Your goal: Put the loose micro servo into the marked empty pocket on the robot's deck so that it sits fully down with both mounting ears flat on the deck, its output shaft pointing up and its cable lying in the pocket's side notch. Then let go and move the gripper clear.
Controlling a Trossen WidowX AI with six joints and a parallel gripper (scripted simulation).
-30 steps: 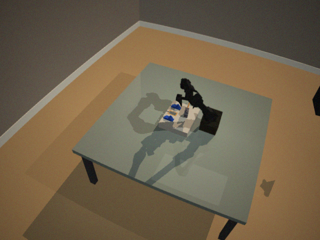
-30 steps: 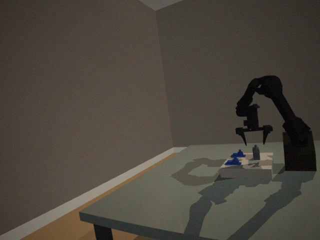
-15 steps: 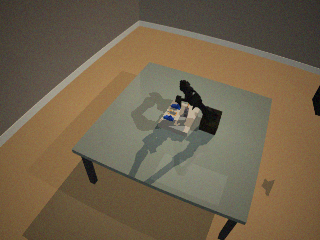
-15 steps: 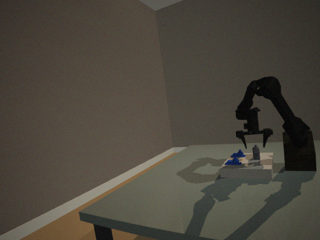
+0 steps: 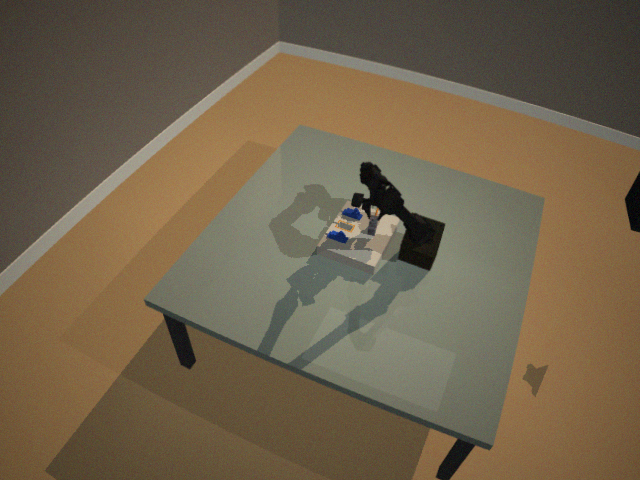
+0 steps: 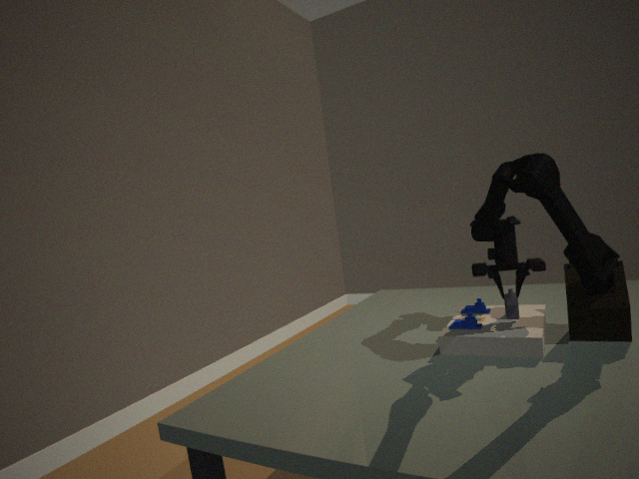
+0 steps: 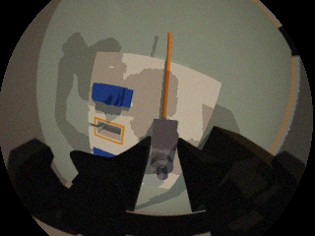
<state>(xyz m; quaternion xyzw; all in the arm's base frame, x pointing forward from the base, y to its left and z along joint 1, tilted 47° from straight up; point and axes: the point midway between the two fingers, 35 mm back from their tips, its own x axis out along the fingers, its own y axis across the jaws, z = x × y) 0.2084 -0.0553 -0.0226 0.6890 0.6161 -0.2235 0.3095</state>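
My gripper tip is now 70 mm above the white deck and 40 mm to the right of it.
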